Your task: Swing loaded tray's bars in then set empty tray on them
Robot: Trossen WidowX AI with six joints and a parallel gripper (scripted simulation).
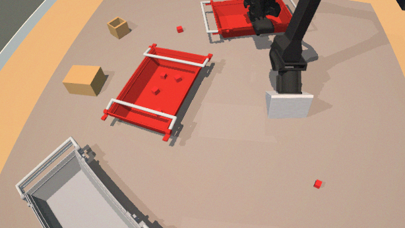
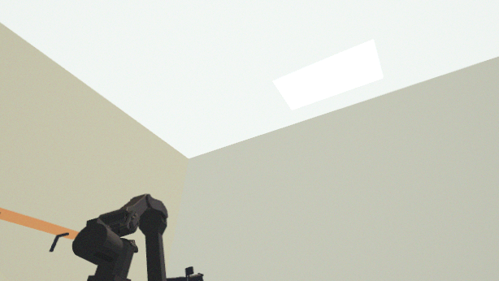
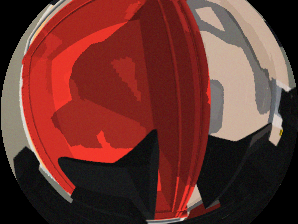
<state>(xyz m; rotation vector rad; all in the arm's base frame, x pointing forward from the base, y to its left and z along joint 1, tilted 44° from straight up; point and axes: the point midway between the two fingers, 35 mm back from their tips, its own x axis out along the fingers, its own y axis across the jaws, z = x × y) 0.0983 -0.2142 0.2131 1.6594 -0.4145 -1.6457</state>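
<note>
Right now my gripper tip is 8 cm to the left of the red tray, 3 cm below it and 2 cm short of it. Round my gripper tip: small red cube: 54 cm to the left, 18 cm behind, 1 cm below.
</note>
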